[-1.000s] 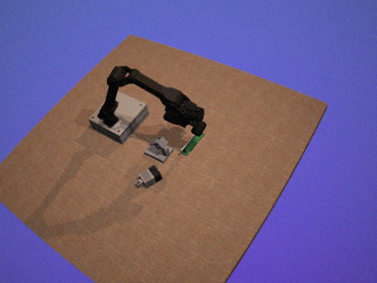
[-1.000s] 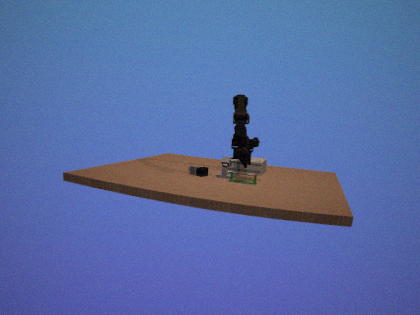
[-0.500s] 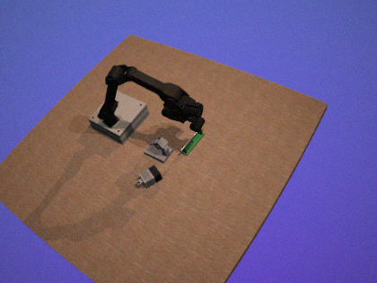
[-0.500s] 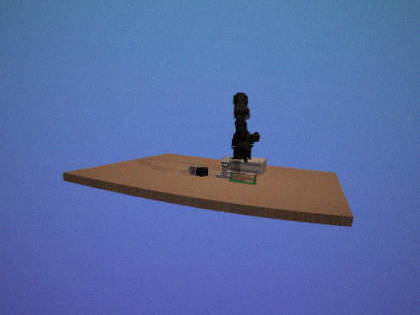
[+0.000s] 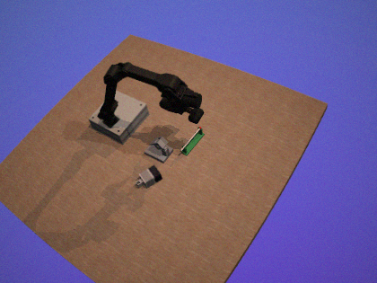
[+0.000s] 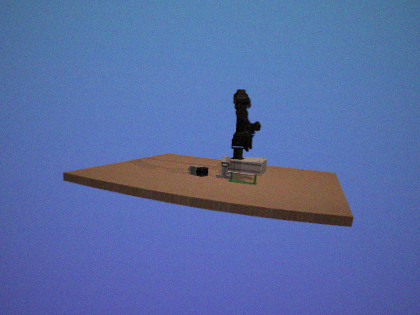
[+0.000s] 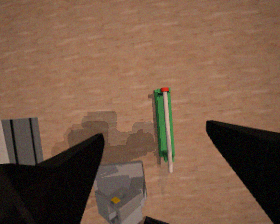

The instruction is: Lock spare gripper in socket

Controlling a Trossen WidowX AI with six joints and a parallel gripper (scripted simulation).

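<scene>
Now: gripper tip 280 mm to the left of the spare gripper and 140 mm above it. The rest, counted from my gripper tip: grey mount 50 mm behind, 130 mm to the right, 110 mm below; green rack 20 mm ahead, 10 mm to the right, 140 mm below.
</scene>
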